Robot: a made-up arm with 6 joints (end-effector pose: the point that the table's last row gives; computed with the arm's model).
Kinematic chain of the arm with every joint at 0, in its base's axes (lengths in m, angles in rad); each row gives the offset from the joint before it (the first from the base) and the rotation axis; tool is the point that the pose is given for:
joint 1: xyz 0 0 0.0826 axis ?
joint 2: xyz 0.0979 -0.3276 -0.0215 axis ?
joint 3: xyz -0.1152 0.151 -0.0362 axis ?
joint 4: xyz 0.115 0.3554 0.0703 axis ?
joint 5: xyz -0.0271 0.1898 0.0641 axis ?
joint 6: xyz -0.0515 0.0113 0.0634 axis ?
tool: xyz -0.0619 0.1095 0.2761
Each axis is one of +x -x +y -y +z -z.
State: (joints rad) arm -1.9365 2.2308 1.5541 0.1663 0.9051 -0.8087
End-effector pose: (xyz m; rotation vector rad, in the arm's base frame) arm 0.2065 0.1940 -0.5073 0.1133 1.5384 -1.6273
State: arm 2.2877 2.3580 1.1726 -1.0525 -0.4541 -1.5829
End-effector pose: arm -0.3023 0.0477 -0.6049 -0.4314 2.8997 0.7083
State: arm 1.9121 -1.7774 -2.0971 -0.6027 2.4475 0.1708
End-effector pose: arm -0.3306 0.0960 0.0790 -0.0125 0.8952 2.4618
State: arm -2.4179 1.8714 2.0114 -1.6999 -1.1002 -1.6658
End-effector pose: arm 0.4704 0.2751 -0.1078 1.3152 0.8199 2.0287
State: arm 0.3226 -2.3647 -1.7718 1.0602 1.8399 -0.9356
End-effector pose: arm -0.1792 -0.1094 -0.2150 -1.1345 0.2712 -0.1999
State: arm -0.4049 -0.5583 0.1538 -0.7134 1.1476 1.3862
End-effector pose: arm 0.2004 0.2521 0.3245 0.0487 1.5983 -0.3048
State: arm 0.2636 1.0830 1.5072 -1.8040 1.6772 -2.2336
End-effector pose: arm -0.0023 0.1216 -0.2772 -1.3628 -1.5870 -1.5554
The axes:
joint 1: -z
joint 2: -y
joint 3: +z
joint 4: -z
joint 5: +x
joint 6: -z

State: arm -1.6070 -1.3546 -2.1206 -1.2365 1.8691 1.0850
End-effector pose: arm 0.5516 0.2237 0.0944 0.0520 0.8904 -1.0106
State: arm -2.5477 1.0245 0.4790 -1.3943 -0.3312 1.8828
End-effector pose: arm 0.3515 -0.3998 -0.1629 1.6871 -0.3832 2.0981
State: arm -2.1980 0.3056 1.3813 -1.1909 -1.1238 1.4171
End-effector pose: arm 0.7431 -0.2822 -0.0070 -1.6940 0.3930 -2.2419
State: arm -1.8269 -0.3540 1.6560 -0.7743 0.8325 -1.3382
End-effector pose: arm 0.1726 -0.0120 0.4473 -0.3769 -1.0351 -0.5045
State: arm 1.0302 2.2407 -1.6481 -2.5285 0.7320 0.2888
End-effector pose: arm -0.4734 0.0868 -0.1228 -1.0176 -1.2738 0.1295
